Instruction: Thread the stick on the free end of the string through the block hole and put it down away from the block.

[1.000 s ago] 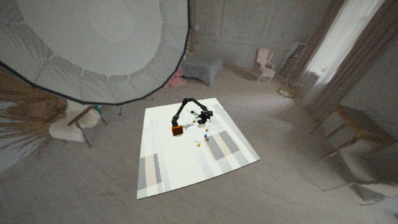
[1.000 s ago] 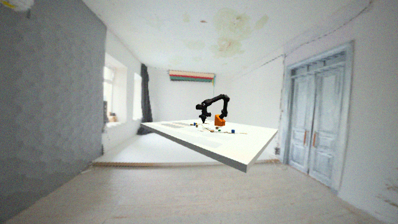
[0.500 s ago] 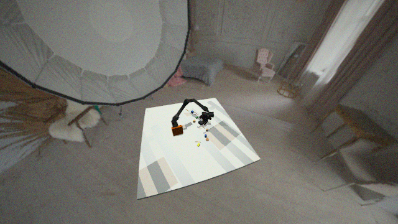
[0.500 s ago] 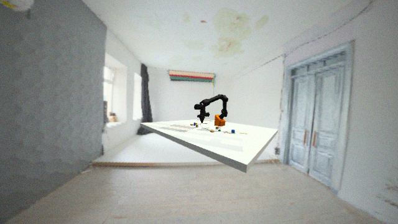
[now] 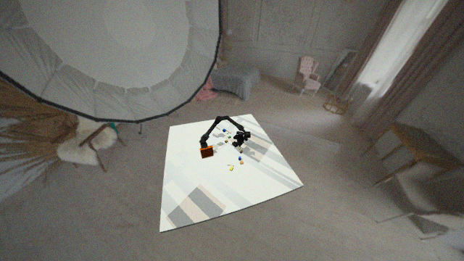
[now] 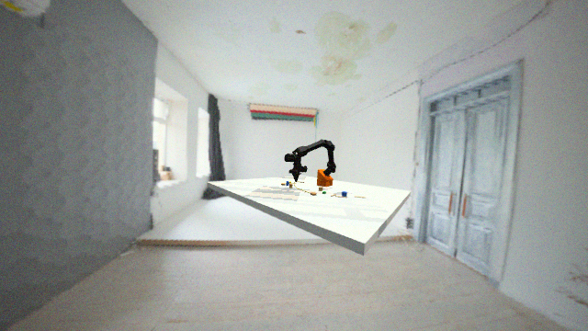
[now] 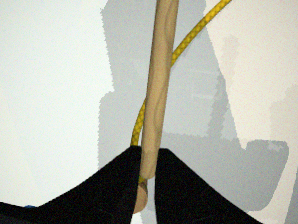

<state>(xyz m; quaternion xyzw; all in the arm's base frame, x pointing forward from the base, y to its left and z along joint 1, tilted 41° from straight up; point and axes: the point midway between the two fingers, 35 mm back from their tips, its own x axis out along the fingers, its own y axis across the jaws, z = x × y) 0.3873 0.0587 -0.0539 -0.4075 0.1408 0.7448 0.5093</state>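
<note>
Now: the wooden block 130 mm behind my gripper tip, 150 mm to the left of it and 40 mm below it. The rest, counted from my gripper tip: green block 80 mm behind, 220 mm to the left, 50 mm below; then yellow piece 140 mm behind, 240 mm to the right, 50 mm below; then blue cube 130 mm behind, 360 mm to the left, 40 mm below.
</note>
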